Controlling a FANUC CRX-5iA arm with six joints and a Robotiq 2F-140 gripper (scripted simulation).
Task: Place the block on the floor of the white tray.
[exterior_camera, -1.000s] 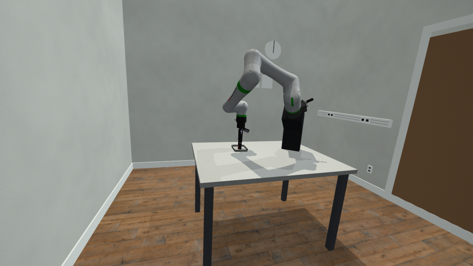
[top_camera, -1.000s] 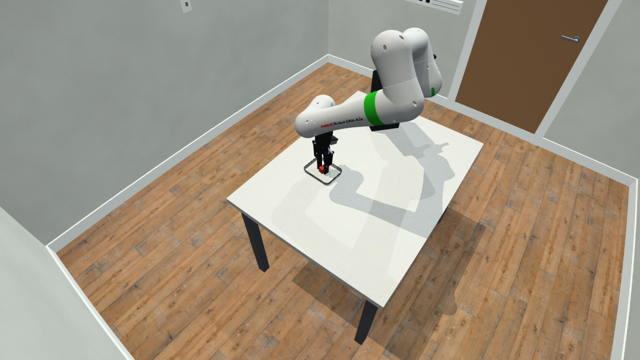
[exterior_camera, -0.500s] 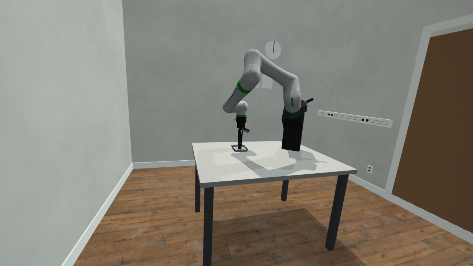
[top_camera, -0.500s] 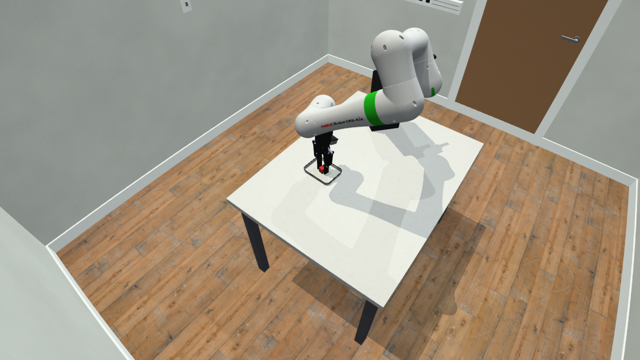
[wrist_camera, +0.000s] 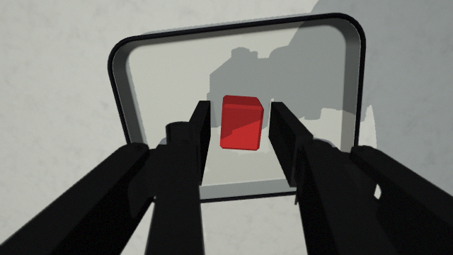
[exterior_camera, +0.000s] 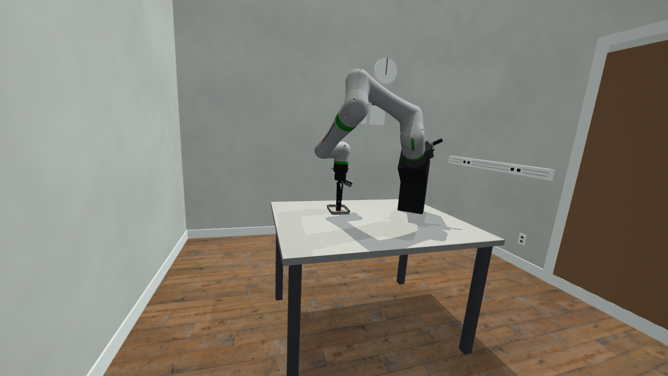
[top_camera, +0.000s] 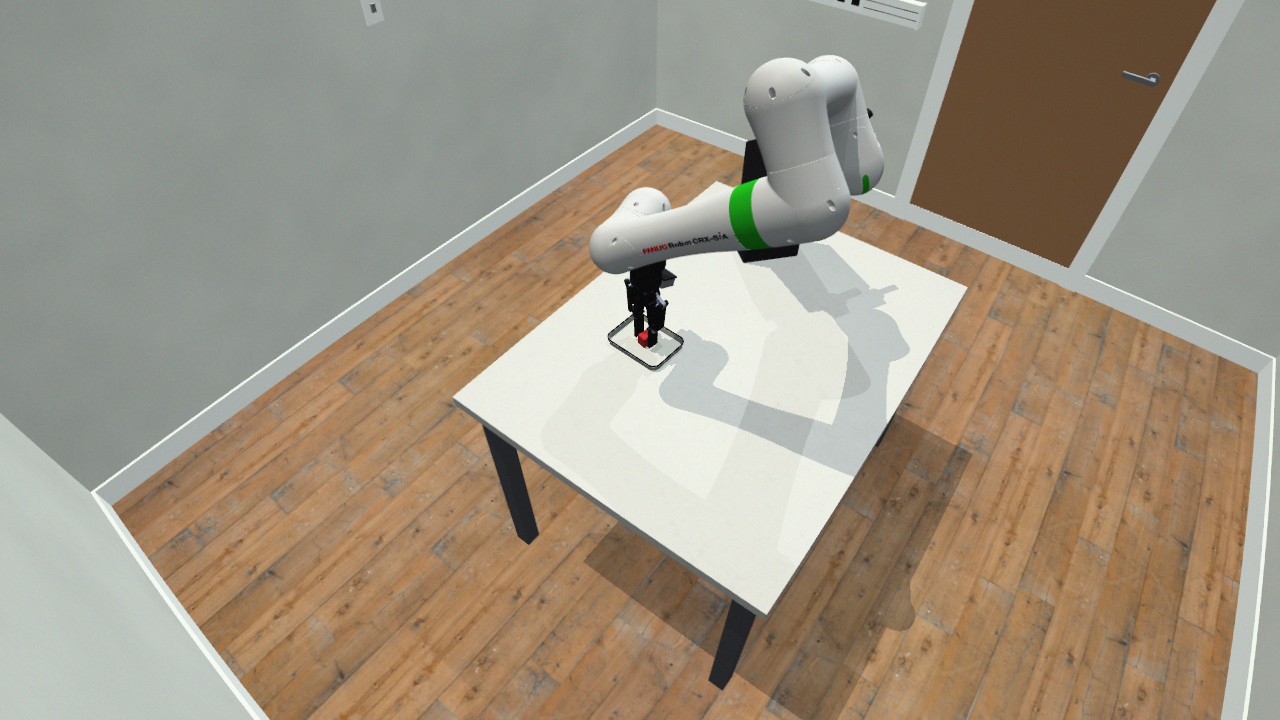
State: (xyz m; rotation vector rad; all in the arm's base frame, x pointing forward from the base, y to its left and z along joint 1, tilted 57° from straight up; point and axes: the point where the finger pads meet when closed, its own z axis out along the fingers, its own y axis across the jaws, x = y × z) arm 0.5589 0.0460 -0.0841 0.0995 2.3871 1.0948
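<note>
The red block is 3 cm below my hand. Round my hand: white tray: 3 cm below.
</note>
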